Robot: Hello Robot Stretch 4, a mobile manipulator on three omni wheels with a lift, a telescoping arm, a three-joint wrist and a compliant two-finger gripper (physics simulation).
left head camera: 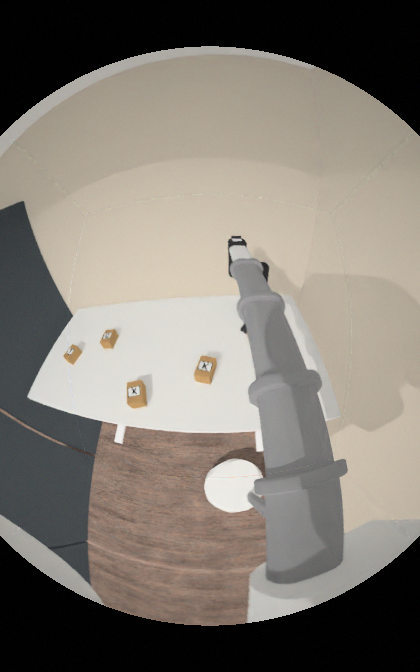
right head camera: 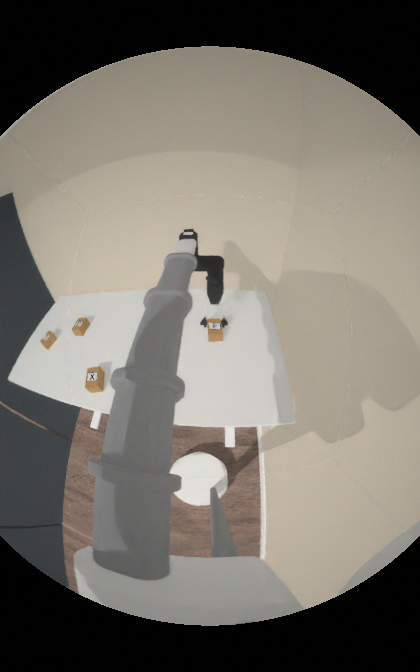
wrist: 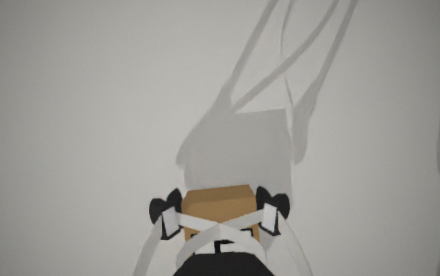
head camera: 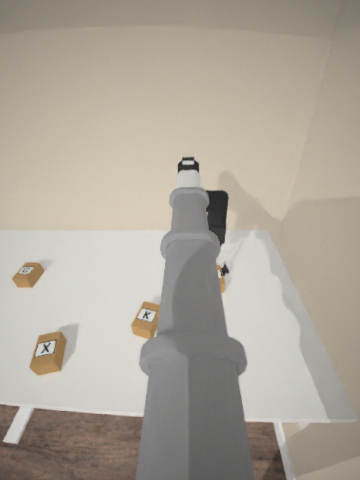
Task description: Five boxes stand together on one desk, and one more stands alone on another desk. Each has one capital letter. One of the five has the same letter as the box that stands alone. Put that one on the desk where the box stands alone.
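Places are measured from the robot's base along level axes (x ahead, y right, z down), in metres.
Pixels of known places: gripper, fingertip midpoint: (wrist: 219,202).
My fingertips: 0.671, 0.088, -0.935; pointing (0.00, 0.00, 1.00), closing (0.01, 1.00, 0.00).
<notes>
For each thing: its middle in the pictures, then the offset to it from my fingertips, as dx, dy, dz. Level surfaces: height alone.
- box with the letter F, body centre: (wrist: 223,242) (head camera: 213,279) -0.033, +0.002, -0.014
- white desk at its surface level: dz +0.013
- K box at the middle of its body: (head camera: 147,319) -0.199, -0.216, -0.012
- X box at the middle of its body: (head camera: 49,352) -0.307, -0.475, -0.012
- G at the middle of its body: (head camera: 28,274) -0.009, -0.718, -0.012
The box with the letter F (head camera: 222,285) (right head camera: 215,334) (wrist: 200,199) is at the right part of the white desk (head camera: 100,260) (left head camera: 165,340) (right head camera: 240,380). My gripper (right head camera: 214,323) (wrist: 219,202) is shut on it, one fingertip against each side; its label is partly hidden in the wrist view. The K box (head camera: 145,320) (left head camera: 205,370) stands left of it. The X box (head camera: 48,353) (left head camera: 136,394) (right head camera: 94,379) is near the front edge. A box with a C or G (head camera: 28,275) (left head camera: 108,339) (right head camera: 80,326) and another box (left head camera: 72,354) (right head camera: 48,340), letter unclear, stand farther left. The lone box's desk does not show.
The grey arm (head camera: 195,300) (left head camera: 285,400) (right head camera: 145,400) reaches over the desk and hides part of it. A beige wall (head camera: 125,125) rises behind, another (head camera: 330,240) at the right. A round white object (left head camera: 233,485) (right head camera: 200,478) is below the desk's front edge. A dark surface (left head camera: 30,325) lies left.
</notes>
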